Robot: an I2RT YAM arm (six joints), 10 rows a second.
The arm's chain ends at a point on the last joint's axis. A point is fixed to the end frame.
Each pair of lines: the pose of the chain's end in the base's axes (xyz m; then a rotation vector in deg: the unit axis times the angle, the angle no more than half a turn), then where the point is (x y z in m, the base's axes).
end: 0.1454, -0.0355, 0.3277, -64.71, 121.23, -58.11
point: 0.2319 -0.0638 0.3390
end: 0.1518, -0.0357, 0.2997, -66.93, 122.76, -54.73
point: 0.2393 -0.0625 0.3063
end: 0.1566, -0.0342, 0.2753, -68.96, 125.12, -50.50
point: 0.2446 -0.0599 0.2760
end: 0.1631, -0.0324, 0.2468, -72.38, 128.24, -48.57
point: 0.2511 -0.0575 0.2408
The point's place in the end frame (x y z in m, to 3 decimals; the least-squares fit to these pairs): -0.021 -0.059 0.067
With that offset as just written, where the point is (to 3 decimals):
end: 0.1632, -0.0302, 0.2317, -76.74, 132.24, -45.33
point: 0.250 -0.054 0.217
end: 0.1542, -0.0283, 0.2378, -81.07, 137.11, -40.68
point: 0.239 -0.052 0.213
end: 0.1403, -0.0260, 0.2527, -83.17, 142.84, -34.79
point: 0.222 -0.050 0.218
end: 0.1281, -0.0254, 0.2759, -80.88, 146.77, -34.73
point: 0.207 -0.054 0.239
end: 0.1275, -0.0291, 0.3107, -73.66, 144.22, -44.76
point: 0.208 -0.065 0.286
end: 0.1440, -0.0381, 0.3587, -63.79, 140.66, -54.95
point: 0.224 -0.081 0.348
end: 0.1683, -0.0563, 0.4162, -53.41, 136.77, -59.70
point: 0.246 -0.105 0.418
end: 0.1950, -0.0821, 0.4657, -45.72, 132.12, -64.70
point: 0.269 -0.135 0.479
